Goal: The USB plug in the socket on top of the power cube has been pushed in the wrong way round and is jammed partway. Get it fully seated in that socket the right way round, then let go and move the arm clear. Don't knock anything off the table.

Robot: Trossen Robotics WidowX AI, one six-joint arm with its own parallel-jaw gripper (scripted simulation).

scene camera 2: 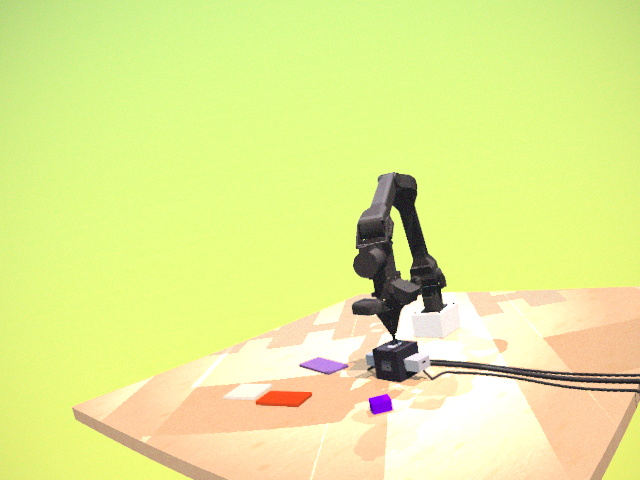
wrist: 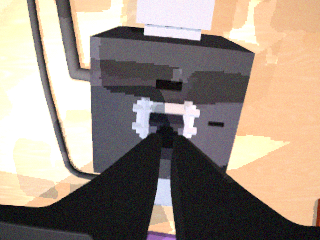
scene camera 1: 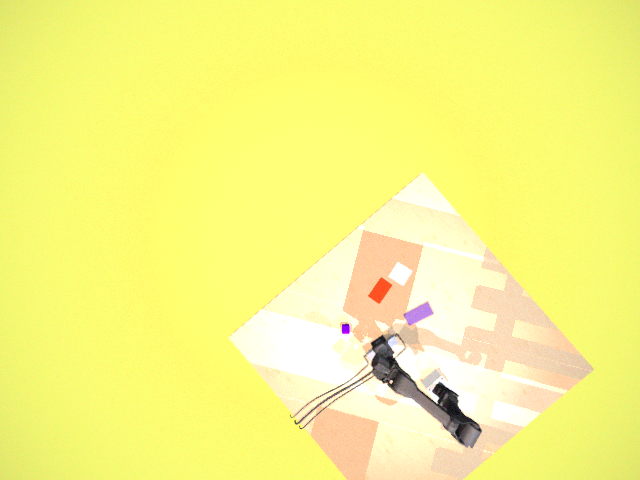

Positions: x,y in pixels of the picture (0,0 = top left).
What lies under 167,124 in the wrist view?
An usb plug.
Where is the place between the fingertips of the gripper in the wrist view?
166,144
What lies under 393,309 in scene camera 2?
The gripper.
